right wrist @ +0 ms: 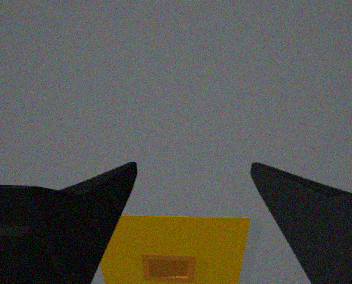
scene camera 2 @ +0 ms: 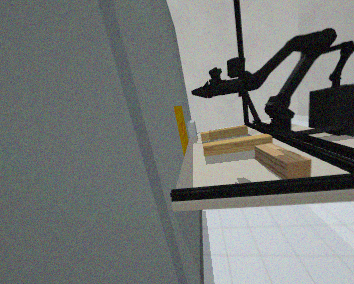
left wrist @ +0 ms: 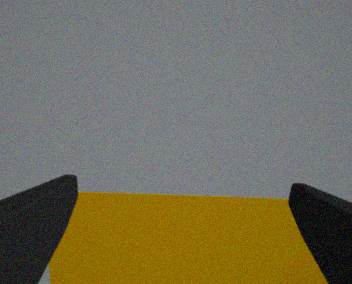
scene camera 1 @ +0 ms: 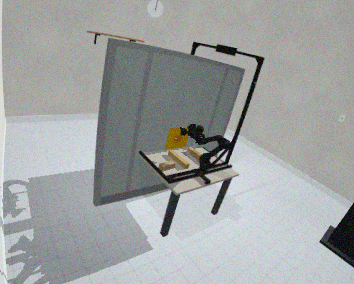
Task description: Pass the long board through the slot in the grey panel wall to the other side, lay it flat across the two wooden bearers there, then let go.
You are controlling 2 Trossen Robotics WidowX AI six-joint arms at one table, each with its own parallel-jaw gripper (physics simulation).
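Pixels of known places: left gripper, between the fingertips: (scene camera 2: pixel 191 93) (left wrist: pixel 185 189) (scene camera 1: pixel 183 127); right gripper, between the fingertips: (right wrist: pixel 193 167); left arm's base, origin of its link: (scene camera 2: pixel 280 131) (scene camera 1: pixel 202 170).
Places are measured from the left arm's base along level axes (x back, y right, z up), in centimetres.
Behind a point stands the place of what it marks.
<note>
The grey panel wall (scene camera 1: pixel 165 95) {x -43.3, y -22.3, z 50.9 cm} (scene camera 2: pixel 75 150) {x -43.3, y -55.8, z 17.5 cm} (left wrist: pixel 175 100) {x -43.3, y -0.4, z 27.2 cm} (right wrist: pixel 190 100) {x -48.3, y -0.1, z 37.5 cm} stands upright across the table. Its yellow plate (scene camera 1: pixel 172 143) {x -43.4, y -1.8, z 3.8 cm} (scene camera 2: pixel 180 125) {x -43.1, y -3.2, z 11.3 cm} (left wrist: pixel 180 235) {x -43.2, y 0.6, z 16.8 cm} (right wrist: pixel 220 240) {x -48.4, y -5.4, z 15.5 cm} has an orange-rimmed slot, seen in the right wrist view. Two wooden bearers (scene camera 1: pixel 178 158) {x -20.2, y -11.6, z 1.9 cm} (scene camera 2: pixel 237 145) {x -21.4, y -12.3, z 0.8 cm} lie parallel on the left arm's side. My left gripper (scene camera 1: pixel 183 131) {x -35.5, y 0.0, z 24.4 cm} (scene camera 2: pixel 194 92) {x -35.5, y 0.0, z 24.4 cm} (left wrist: pixel 185 189) {x -35.5, y 0.0, z 24.4 cm} is open and empty, above the bearers and facing the wall near the plate. My right gripper (right wrist: pixel 193 167) {x -56.5, y 0.0, z 32.4 cm} is open and empty, facing the wall above the slot. The long board cannot be made out.
A shorter wooden block (scene camera 1: pixel 166 166) {x -12.1, y -30.2, z 2.0 cm} (scene camera 2: pixel 282 160) {x -16.7, y -32.6, z 2.8 cm} lies beside the bearers on the pale table top (scene camera 2: pixel 220 177) {x -30.6, y -29.4, z -1.9 cm}. A black rail (scene camera 2: pixel 260 187) {x -23.6, y -37.9, z -0.1 cm} runs along the table's edge. A small pale block (scene camera 2: pixel 192 131) {x -40.5, y 27.0, z 1.9 cm} stands by the plate. A black frame (scene camera 1: pixel 246 107) {x -1.8, y 35.3, z 57.1 cm} rises behind the left arm.
</note>
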